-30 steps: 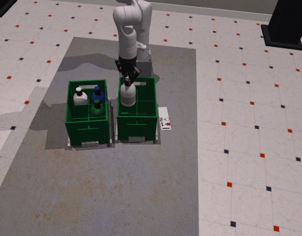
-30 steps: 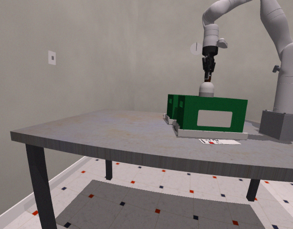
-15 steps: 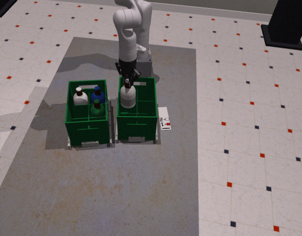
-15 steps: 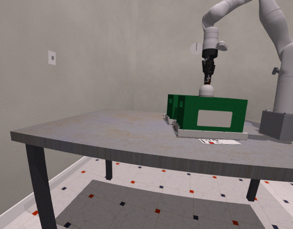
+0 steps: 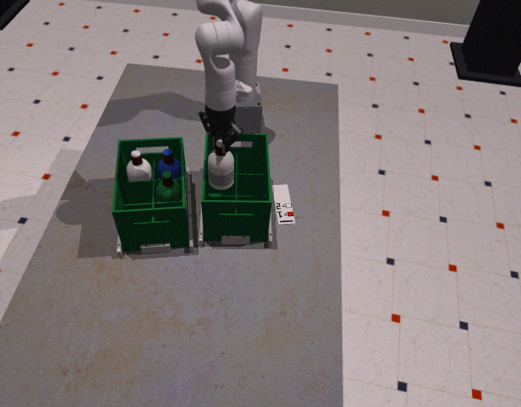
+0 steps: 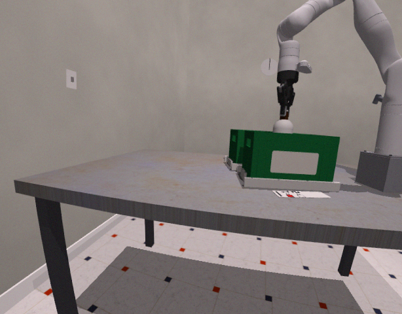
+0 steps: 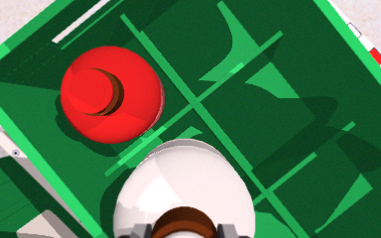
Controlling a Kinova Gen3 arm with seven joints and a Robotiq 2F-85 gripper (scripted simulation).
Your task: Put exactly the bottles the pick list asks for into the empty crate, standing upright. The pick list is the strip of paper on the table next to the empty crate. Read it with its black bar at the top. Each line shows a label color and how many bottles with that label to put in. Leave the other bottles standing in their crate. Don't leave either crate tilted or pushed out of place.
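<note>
The red-label bottle is 170 mm below my hand, 90 mm behind it and 10 mm to the right of it. Also, from my hand: green bottle: 170 mm below, 140 mm to the right, 50 mm ahead; then blue bottle: 170 mm below, 160 mm to the right, 40 mm behind; then pick list: 250 mm below, 180 mm to the left, 40 mm behind.
</note>
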